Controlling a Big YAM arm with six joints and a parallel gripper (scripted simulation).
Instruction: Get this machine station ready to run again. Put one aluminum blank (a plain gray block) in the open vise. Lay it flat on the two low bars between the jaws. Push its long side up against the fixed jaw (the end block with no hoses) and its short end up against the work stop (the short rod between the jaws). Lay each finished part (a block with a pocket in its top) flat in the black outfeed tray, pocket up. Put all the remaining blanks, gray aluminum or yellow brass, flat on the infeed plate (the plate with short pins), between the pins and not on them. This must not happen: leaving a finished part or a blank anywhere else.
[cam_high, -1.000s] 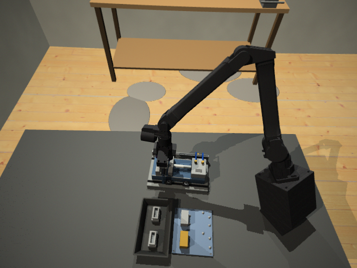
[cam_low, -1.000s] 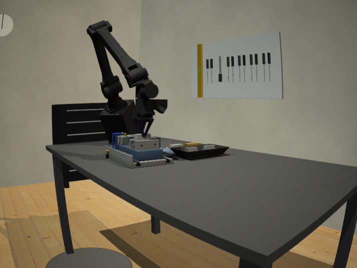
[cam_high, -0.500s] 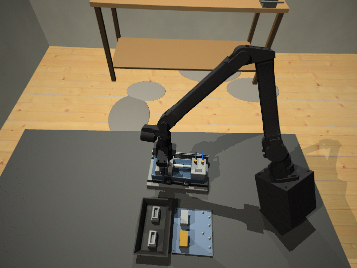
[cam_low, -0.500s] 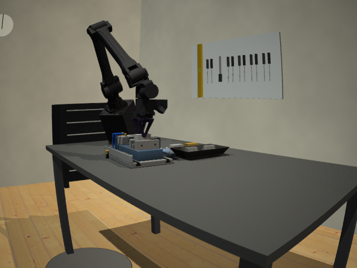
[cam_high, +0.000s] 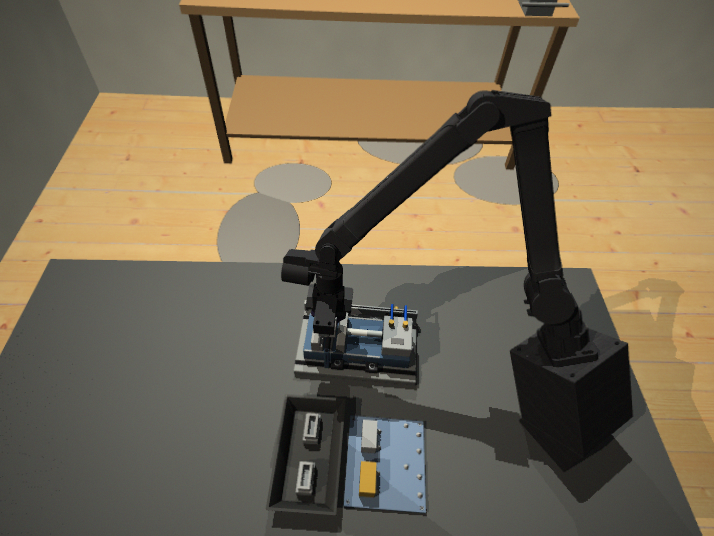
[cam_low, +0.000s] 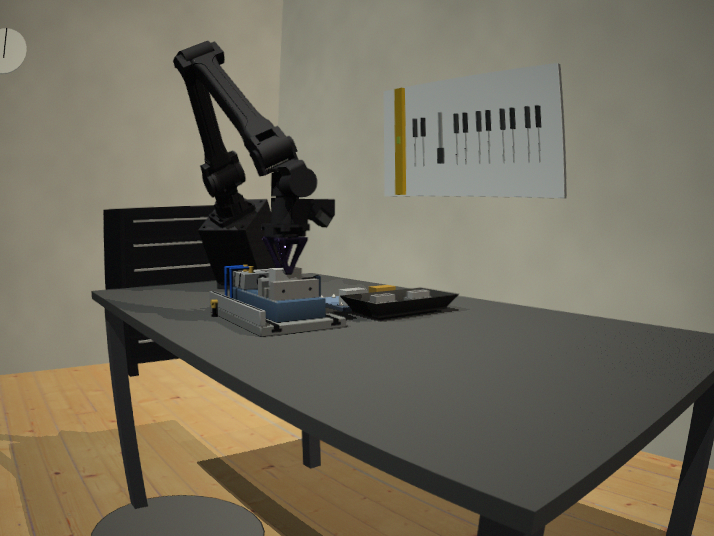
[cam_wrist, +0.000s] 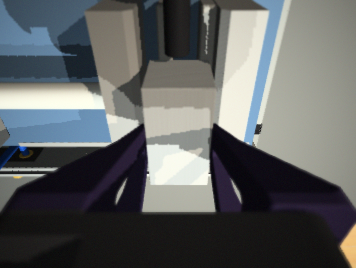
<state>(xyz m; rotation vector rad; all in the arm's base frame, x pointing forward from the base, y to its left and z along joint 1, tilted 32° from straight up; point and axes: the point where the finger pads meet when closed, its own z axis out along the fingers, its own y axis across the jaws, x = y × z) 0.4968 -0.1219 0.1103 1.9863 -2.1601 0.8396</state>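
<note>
My hand is 2 cm above the gray aluminum blank. From my hand the other things lie so: moving jaw: 4 cm below, 3 cm behind, 1 cm to the left; then fixed jaw: 4 cm below, 3 cm ahead; then work stop rod: 5 cm to the left, 3 cm below, 1 cm ahead.
</note>
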